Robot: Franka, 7 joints.
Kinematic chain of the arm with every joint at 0, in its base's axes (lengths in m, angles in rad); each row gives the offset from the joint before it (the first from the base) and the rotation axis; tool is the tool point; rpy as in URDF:
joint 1: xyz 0 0 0.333 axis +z
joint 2: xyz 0 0 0 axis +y
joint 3: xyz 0 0 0.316 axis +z
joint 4: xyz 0.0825 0 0 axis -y
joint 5: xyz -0.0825 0 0.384 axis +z
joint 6: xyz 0 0 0 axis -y
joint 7: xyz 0.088 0 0 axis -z
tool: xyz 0 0 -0.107 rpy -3.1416 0 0
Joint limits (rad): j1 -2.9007..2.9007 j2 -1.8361..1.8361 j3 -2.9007..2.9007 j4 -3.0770..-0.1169 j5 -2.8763..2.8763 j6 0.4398..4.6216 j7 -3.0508..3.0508
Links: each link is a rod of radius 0.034 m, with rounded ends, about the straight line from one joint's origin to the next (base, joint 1, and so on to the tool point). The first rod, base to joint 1, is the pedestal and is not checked.
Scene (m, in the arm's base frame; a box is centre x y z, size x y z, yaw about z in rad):
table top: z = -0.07
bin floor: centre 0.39 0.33 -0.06 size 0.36 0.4 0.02 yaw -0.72
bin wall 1: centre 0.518 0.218 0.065 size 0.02 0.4 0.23 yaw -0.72
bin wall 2: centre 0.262 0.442 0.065 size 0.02 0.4 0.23 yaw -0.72
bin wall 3: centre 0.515 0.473 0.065 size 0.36 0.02 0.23 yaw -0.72
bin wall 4: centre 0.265 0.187 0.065 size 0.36 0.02 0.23 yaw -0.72
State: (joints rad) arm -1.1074 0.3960 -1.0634 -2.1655 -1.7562 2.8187 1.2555
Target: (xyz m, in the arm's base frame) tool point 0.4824 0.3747 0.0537
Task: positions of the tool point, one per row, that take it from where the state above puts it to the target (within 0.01 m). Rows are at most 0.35 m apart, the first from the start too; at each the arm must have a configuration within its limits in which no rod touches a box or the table.
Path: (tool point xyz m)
1: -0.4697 -0.3139 0.3767
2: -0.5638 -0.0474 0.4344
3: -0.5147 0.2411 0.4616
4: -0.3291 0.4746 0.4559
5: -0.0525 0.5891 0.4204
6: 0.2438 0.5528 0.3635
7: 0.4824 0.3747 0.2975
8: 0.4941 0.3810 0.1794
9: 0.4824 0.3747 0.0537

